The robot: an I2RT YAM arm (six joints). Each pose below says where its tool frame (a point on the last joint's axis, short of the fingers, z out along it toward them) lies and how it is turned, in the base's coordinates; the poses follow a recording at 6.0 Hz.
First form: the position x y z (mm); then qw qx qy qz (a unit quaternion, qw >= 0).
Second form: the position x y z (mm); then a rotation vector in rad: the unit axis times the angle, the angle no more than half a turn. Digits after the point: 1 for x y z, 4 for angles.
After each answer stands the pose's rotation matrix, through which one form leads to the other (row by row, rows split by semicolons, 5 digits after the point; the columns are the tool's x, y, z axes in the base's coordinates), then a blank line. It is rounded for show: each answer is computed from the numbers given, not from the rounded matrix.
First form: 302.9 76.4 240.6 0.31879 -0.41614 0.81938 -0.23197
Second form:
302.9 76.4 240.6 -1.0944 2.1549 -0.6101
-0.45040 -0.53406 0.71549; -0.82986 0.54603 -0.11482; -0.32936 -0.64547 -0.68912

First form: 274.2 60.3 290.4 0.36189 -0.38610 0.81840 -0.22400
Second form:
274.2 60.3 290.4 -0.9944 2.1079 -0.5769
-0.43992 -0.46985 0.76532; -0.79410 0.60150 -0.08719; -0.41937 -0.64610 -0.63772

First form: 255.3 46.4 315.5 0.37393 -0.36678 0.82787 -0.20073
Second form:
255.3 46.4 315.5 -0.9393 2.1201 -0.5140
-0.45130 -0.45717 0.76637; -0.75740 0.65036 -0.05806; -0.47188 -0.60665 -0.63977

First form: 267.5 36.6 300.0 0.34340 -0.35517 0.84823 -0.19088
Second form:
267.5 36.6 300.0 -0.9229 2.2042 -0.4960
-0.51186 -0.47144 0.71816; -0.73363 0.67484 -0.07989; -0.44698 -0.56775 -0.69128

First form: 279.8 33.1 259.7 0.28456 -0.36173 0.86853 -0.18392
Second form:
279.8 33.1 259.7 -0.9677 2.3234 -0.4920
-0.57635 -0.52368 0.62736; -0.73302 0.67065 -0.11361; -0.36124 -0.52535 -0.77040

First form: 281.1 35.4 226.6 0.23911 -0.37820 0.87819 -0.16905
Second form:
281.1 35.4 226.6 -1.0356 2.4046 -0.4629
-0.59958 -0.58342 0.54784; -0.74510 0.65678 -0.11605; -0.29210 -0.47778 -0.82850

